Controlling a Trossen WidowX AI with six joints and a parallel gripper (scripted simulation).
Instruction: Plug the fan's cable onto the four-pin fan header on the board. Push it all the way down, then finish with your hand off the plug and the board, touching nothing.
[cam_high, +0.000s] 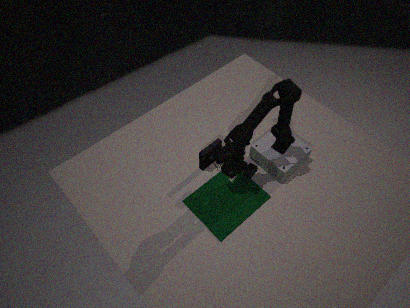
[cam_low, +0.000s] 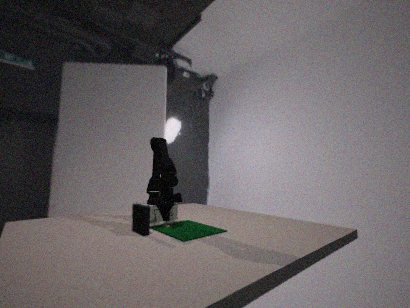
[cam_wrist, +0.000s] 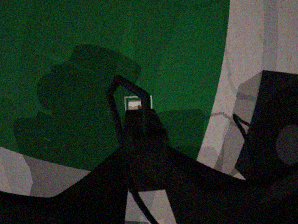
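The fan plug lies 1 cm ahead of my gripper tip and 1 cm above it. Also, from my gripper tip: green board: 11 cm ahead, 6 cm below, 4 cm to the left; then black fan: 13 cm to the right, 2 cm above; then four-pin fan header: 4 cm below, 1 cm ahead.
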